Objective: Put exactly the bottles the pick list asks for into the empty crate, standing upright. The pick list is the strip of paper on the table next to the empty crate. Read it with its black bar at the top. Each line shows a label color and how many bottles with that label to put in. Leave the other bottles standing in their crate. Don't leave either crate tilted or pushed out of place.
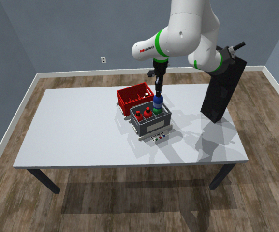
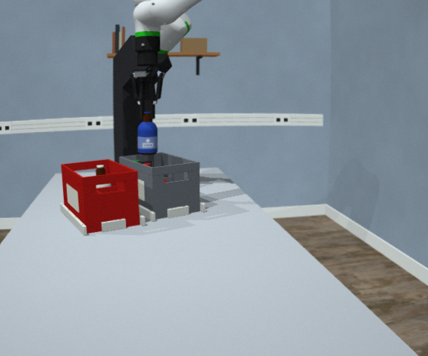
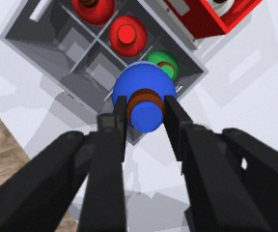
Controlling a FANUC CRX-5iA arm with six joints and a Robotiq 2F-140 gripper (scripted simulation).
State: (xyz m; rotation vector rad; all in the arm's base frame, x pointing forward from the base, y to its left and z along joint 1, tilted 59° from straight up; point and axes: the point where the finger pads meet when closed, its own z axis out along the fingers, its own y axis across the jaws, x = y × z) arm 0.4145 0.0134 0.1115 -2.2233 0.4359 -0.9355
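My gripper is now 80 mm above the blue-label bottle. Also, from my hand: red bottle: 260 mm below, 80 mm ahead, 20 mm to the left; grey crate: 270 mm below, 50 mm to the left, 50 mm ahead; green-label bottle: 260 mm below, 40 mm to the right, 10 mm ahead.
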